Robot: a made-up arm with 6 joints.
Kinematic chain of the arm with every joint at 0, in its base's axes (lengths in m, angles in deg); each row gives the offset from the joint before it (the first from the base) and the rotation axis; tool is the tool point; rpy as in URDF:
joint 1: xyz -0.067 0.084 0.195 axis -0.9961 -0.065 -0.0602
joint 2: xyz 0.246 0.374 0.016 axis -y
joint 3: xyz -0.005 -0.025 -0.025 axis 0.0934 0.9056 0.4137
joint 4: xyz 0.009 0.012 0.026 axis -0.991 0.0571 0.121
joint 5: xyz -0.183 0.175 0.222 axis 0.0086 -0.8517 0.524
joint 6: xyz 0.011 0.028 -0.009 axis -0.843 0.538 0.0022
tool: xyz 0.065 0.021 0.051 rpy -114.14 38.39 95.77
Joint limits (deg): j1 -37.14..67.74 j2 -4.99..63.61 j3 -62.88..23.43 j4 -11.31..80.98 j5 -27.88..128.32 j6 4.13..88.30
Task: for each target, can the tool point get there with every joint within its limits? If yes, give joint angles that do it. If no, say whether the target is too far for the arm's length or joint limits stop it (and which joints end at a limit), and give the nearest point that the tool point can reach.
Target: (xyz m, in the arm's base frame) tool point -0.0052 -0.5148 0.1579
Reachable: no: joint limits stop it (at a limit: joint 1, joint 3, joint 4, joint 5, joint 6) | nearest point 0.1601 0.0715 -0.3172 | short by 0.773 m
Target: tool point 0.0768 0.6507 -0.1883
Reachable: yes | joints 47.02 4.89 -18.40 8.77 38.01 67.96
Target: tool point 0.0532 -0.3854 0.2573
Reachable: no: joint limits stop it (at a limit: joint 1, joint 3, joint 4, joint 5, joint 6) | nearest point 0.1691 0.0691 -0.3173 | short by 0.742 m
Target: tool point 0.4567 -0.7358 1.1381
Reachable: no: too far | nearest point 0.1270 0.2499 0.8276 | short by 1.085 m
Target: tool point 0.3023 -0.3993 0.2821
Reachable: no: joint limits stop it (at a limit: joint 1, joint 2, joint 3, joint 4, joint 5, joint 6) | nearest point 0.2023 0.0627 -0.3165 | short by 0.763 m
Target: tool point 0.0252 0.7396 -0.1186
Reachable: yes | joints 22.72 50.10 -26.49 16.69 52.89 44.77
